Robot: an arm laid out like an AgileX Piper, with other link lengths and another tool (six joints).
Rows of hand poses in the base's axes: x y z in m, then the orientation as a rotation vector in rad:
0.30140, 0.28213, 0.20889, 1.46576, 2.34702, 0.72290
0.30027, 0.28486, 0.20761, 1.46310, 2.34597, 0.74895
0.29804, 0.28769, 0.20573, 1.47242, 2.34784, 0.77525
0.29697, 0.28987, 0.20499, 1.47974, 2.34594, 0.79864
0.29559, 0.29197, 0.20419, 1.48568, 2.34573, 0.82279
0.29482, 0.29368, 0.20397, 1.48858, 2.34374, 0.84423
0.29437, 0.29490, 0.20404, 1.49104, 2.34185, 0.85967
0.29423, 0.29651, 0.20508, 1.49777, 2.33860, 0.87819
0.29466, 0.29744, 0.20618, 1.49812, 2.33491, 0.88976
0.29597, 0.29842, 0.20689, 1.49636, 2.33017, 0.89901
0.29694, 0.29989, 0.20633, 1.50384, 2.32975, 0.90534
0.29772, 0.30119, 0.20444, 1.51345, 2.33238, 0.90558
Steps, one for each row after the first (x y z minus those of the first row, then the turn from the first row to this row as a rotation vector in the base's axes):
-0.00113, 0.00273, -0.00128, 0.01663, -0.00639, 0.00468
-0.00336, 0.00556, -0.00316, 0.03803, -0.00392, 0.00567
-0.00443, 0.00774, -0.00390, 0.05603, -0.00459, 0.00514
-0.00581, 0.00984, -0.00470, 0.07445, -0.00476, 0.00629
-0.00658, 0.01155, -0.00492, 0.08971, -0.00736, 0.00743
-0.00703, 0.01277, -0.00485, 0.10075, -0.00926, 0.00787
-0.00717, 0.01438, -0.00381, 0.11504, -0.01002, 0.00625
-0.00674, 0.01531, -0.00271, 0.12245, -0.01377, 0.00606
-0.00543, 0.01629, -0.00200, 0.12742, -0.01914, 0.00585
-0.00446, 0.01776, -0.00256, 0.13411, -0.01594, 0.00343
-0.00368, 0.01906, -0.00445, 0.13781, -0.00870, 0.00070

